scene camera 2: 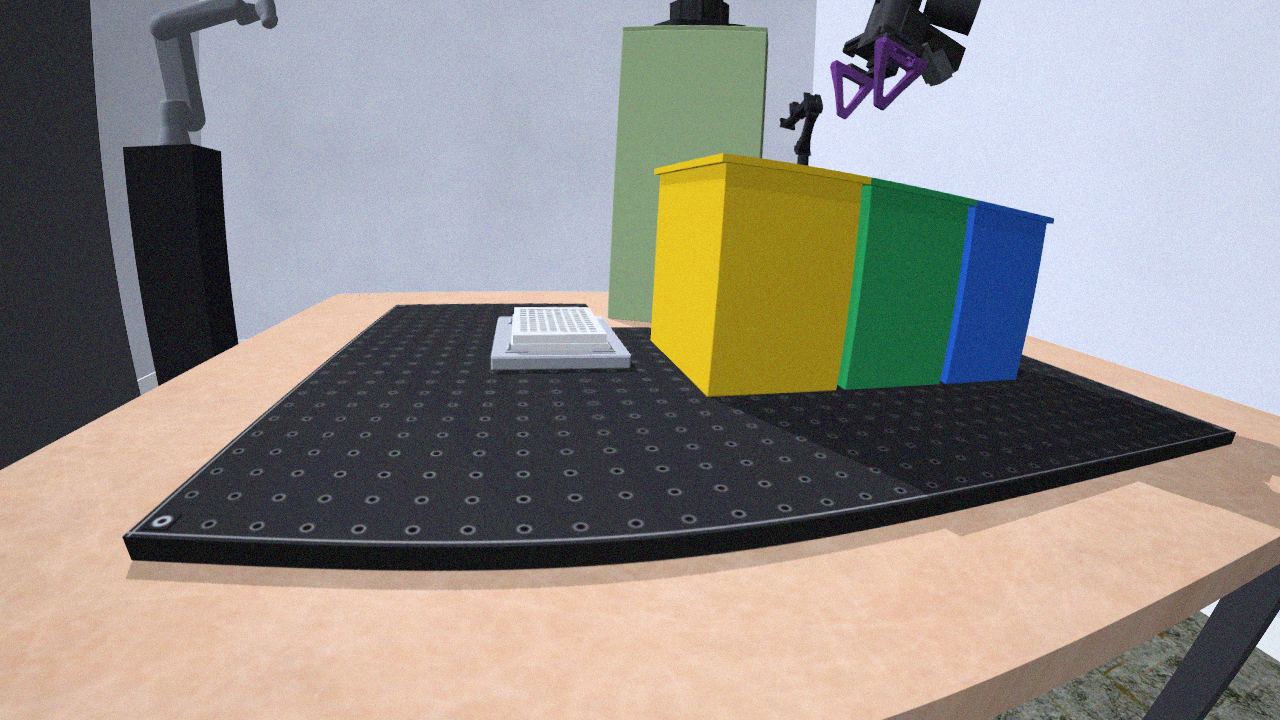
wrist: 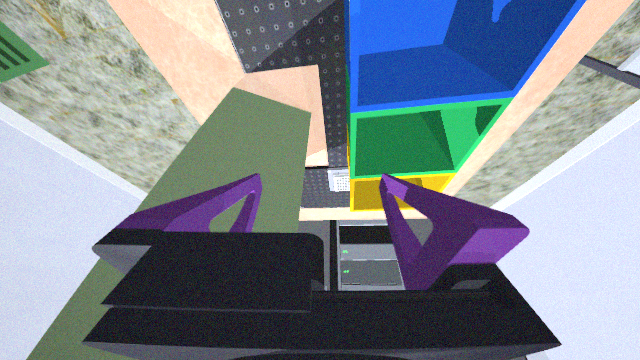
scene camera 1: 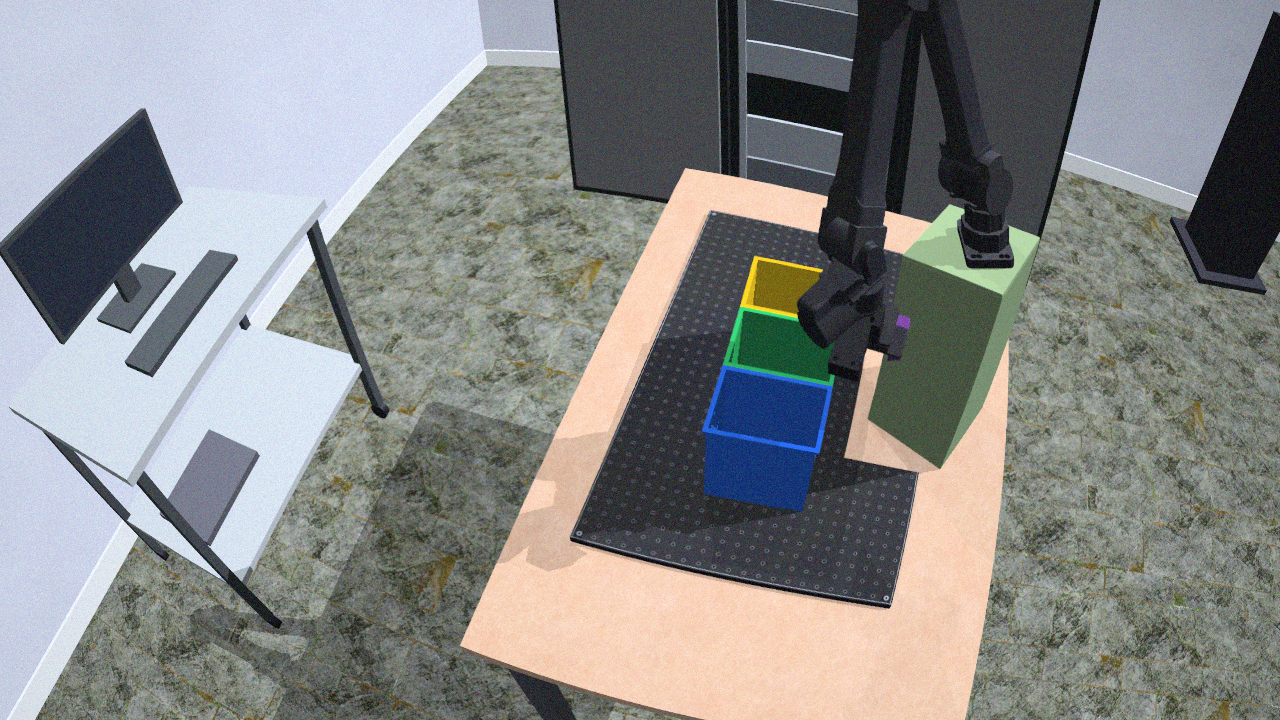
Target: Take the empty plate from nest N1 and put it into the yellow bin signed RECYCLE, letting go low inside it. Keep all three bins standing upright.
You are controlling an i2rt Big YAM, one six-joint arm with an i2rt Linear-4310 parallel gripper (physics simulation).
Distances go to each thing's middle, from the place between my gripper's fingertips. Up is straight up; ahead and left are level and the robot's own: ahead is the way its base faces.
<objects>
Now: hand 13 cm short of the blue bin (scene camera 1: 763, 431), 4 cm to the right of it and 20 cm above it. Round my hand: green bin (scene camera 2: 910, 241) 11 cm ahead, 9 cm to the right, 20 cm below; yellow bin (scene camera 2: 754, 263) 9 cm ahead, 22 cm to the right, 20 cm below; white plate (scene camera 2: 534, 328) 37 cm to the right, 27 cm below.
</objects>
